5 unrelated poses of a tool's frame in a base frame.
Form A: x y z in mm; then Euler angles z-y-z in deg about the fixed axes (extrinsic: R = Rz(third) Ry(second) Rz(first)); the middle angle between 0 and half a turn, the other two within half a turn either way.
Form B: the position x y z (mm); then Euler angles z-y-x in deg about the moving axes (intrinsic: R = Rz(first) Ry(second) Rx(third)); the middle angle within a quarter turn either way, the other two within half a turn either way. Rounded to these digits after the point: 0 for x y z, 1 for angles.
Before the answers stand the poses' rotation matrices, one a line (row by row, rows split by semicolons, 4 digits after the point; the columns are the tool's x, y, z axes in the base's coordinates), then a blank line. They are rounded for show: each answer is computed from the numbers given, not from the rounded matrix.
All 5 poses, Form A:
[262, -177, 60, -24.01, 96.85, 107.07]
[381, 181, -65, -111.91, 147.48, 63.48]
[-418, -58, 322, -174.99, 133.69, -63.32]
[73, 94, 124, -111.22, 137.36, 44.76]
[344, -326, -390, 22.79, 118.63, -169.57]
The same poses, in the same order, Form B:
0.4210 -0.8590 -0.2914; 0.0153 -0.3145 0.9491; -0.9070 -0.4040 -0.1193
0.9706 -0.0154 0.2400; -0.1327 -0.8666 0.4810; 0.2006 -0.4988 -0.8432
0.2309 -0.9172 0.3247; -0.6541 -0.3934 -0.6461; 0.7203 -0.0631 -0.6908
0.8455 -0.2321 0.4810; -0.4744 -0.7399 0.4770; 0.2452 -0.6315 -0.7356
0.5046 -0.0156 -0.8632; -0.3010 -0.9403 -0.1589; -0.8092 0.3400 -0.4792

[262, -177, 60, 2.1, 65.1, -106.4]
[381, 181, -65, -7.8, -11.6, -149.4]
[-418, -58, 322, -70.6, -46.1, -174.8]
[73, 94, 124, -29.3, -14.2, -139.4]
[344, -326, -390, -30.8, 54.0, 144.6]

